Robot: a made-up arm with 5 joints.
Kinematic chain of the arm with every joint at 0, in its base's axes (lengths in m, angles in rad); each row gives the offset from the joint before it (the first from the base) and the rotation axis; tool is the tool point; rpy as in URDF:
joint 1: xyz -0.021 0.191 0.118 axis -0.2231 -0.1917 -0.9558
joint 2: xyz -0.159 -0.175 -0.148 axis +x
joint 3: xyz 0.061 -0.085 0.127 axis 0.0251 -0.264 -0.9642
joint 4: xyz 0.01 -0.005 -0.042 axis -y
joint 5: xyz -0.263 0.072 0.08 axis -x
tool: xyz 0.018 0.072 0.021 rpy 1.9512 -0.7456 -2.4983
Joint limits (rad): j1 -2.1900..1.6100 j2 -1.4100..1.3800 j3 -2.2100..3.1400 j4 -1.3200..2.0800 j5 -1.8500..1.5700
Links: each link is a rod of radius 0.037 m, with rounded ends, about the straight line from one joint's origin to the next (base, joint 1, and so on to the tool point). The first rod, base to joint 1, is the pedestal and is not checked.
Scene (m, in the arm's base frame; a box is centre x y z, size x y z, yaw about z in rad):
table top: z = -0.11
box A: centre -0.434 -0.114 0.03 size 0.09 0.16 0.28 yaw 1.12
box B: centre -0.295 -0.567 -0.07 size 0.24 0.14 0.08 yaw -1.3
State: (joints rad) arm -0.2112 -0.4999 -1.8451 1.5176 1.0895
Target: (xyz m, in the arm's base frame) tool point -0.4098 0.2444 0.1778
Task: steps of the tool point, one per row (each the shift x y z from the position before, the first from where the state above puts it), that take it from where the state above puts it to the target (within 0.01 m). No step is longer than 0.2 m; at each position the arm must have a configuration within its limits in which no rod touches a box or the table.
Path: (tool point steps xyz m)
1: 0.0150 -0.0092 0.0844
2: 0.0262 0.0205 0.0803
3: -0.1008 0.1009 0.0659
4: -0.0624 0.1349 0.0380
5: -0.0137 0.1475 0.0088
6: -0.0459 0.0601 -0.0419
7: -0.0264 0.0598 -0.0492

